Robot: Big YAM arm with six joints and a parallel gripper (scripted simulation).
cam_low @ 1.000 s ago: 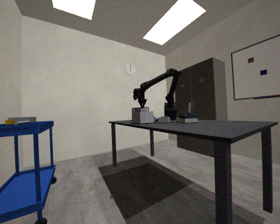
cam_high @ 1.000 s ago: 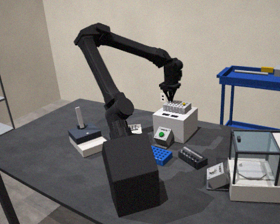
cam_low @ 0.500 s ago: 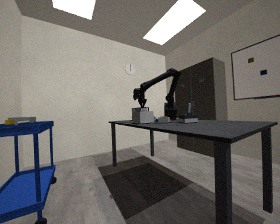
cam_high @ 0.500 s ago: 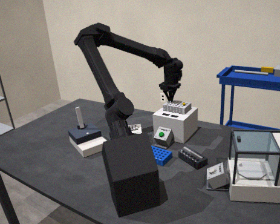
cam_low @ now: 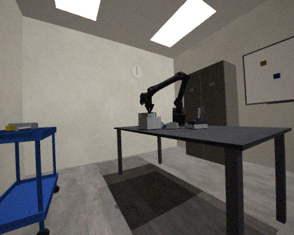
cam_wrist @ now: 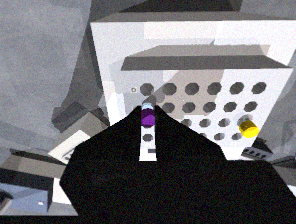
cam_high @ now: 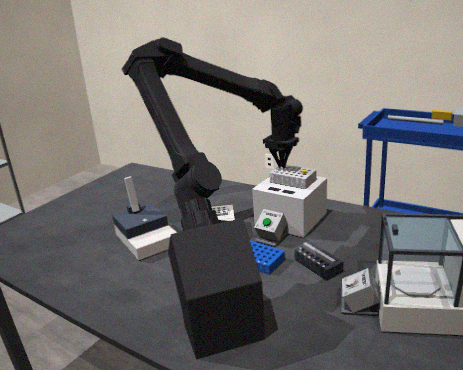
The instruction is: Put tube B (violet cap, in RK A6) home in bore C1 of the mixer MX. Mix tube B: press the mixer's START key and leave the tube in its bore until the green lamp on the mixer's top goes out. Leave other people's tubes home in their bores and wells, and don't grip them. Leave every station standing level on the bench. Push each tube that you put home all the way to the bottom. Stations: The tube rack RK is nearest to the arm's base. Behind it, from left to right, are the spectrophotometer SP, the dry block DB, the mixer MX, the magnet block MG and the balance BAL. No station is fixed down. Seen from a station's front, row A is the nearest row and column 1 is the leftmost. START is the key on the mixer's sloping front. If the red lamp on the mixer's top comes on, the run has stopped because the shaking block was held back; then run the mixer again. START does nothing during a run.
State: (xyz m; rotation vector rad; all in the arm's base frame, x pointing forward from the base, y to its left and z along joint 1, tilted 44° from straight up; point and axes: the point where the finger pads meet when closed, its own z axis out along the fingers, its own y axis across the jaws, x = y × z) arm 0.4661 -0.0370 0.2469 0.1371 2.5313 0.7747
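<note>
My hand is 20 mm above the tube B. Round my hand: blue rack RK 280 mm behind, 90 mm to the right, 160 mm below; dry block DB 220 mm behind, 110 mm to the left, 150 mm below; dark magnet block MG 220 mm behind, 250 mm to the right, 160 mm below.
</note>
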